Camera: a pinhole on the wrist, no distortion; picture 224 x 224 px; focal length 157.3 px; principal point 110.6 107.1 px. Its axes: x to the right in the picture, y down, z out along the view. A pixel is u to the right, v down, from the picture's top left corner.
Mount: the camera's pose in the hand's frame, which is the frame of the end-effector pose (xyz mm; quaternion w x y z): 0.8 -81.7 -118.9 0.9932 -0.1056 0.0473 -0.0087
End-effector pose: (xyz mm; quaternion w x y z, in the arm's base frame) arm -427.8 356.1 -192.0 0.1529 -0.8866 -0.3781 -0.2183
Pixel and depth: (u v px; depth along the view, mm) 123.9 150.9 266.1
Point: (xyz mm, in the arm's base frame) -330.4 408.7 -277.1
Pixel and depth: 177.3 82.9 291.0
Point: -340.3 563.6 -248.1
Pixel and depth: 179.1 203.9 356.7
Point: -114.2 409.1 -261.3
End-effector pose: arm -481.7 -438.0 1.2 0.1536 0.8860 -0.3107 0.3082
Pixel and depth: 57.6 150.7 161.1
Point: -487.9 -434.2 -48.6
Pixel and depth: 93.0 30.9 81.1
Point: -429.7 -345.2 16.0
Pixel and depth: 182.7 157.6 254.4
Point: -379.8 -585.9 19.2
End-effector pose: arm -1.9 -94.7 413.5 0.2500 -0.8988 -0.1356 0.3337
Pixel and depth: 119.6 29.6 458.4
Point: -215.2 241.2 245.8
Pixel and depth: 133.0 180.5 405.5
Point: -68.5 -127.8 110.0
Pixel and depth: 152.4 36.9 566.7
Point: -183.1 338.0 113.4
